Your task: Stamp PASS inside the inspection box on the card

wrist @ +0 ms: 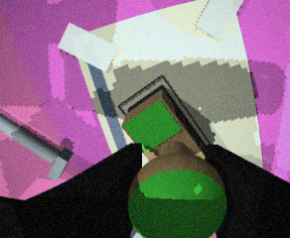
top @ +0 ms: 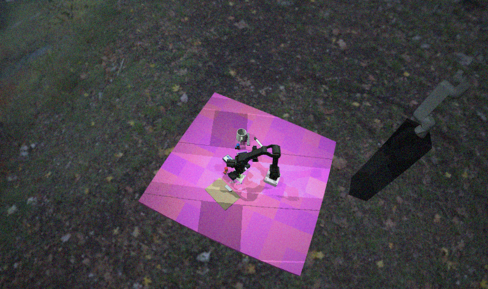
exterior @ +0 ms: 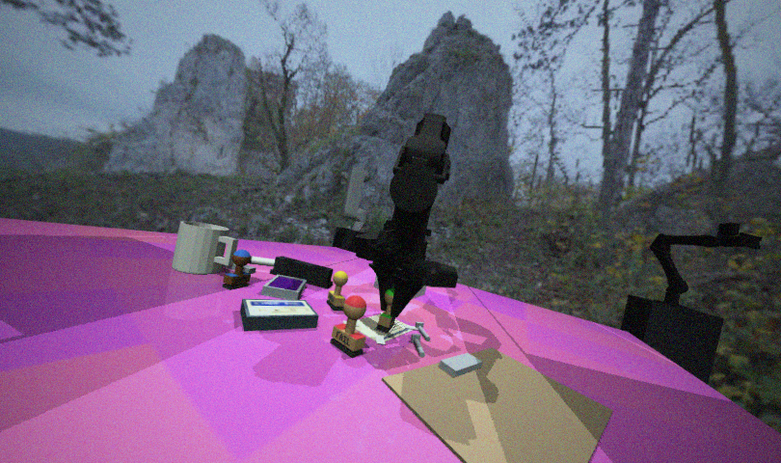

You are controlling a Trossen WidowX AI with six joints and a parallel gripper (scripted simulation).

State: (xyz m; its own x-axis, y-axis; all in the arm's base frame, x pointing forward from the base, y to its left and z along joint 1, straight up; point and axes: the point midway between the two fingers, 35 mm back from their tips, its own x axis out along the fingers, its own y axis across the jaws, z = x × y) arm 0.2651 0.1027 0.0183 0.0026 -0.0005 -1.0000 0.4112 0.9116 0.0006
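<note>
Right now the green-knobbed stamp is right at my gripper tip. The rest, counted from my gripper tip: red-knobbed stamp 10 cm ahead; then yellow-knobbed stamp 10 cm to the right, 1 cm ahead; then white card 3 cm below, 1 cm to the right.
</note>
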